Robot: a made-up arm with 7 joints.
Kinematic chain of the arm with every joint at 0, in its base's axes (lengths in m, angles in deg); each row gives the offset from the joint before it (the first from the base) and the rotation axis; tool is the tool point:
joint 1: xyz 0 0 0.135 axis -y
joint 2: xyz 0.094 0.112 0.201 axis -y
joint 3: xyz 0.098 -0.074 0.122 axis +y
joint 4: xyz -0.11 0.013 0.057 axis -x
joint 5: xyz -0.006 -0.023 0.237 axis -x
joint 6: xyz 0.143 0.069 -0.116 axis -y
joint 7: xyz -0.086 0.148 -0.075 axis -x
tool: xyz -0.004 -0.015 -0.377
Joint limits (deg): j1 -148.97..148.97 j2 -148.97..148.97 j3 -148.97..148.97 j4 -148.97..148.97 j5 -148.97..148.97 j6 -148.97..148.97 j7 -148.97..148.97
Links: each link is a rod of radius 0.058 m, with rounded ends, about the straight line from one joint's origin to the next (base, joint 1, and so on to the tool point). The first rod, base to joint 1, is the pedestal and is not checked.
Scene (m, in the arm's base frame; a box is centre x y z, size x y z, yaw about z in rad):
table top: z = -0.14
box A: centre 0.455 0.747 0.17 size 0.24 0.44 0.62 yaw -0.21
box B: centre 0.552 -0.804 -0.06 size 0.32 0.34 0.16 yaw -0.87
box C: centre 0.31 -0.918 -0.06 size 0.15 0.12 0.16 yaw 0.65
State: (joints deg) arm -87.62 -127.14 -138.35 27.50 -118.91 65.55 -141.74
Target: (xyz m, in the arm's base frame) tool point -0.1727 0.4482 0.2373
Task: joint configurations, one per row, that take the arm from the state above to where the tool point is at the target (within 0.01 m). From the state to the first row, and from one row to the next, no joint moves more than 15 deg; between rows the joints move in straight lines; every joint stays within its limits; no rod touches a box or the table.
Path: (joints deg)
1: -83.24 -114.11 -137.58 32.65 -125.97 59.55 -142.01
2: -78.85 -101.09 -136.80 37.81 -133.02 53.56 -142.27
3: -74.47 -88.06 -136.03 42.96 -140.08 47.56 -142.54
4: -70.09 -75.04 -135.26 48.12 -147.13 41.56 -142.80
5: -69.28 -63.27 -139.83 59.61 -147.74 41.46 -144.86
6: -68.47 -51.51 -144.40 71.11 -148.36 41.36 -146.91
7: -67.66 -39.75 -148.97 82.60 -148.97 41.25 -148.97

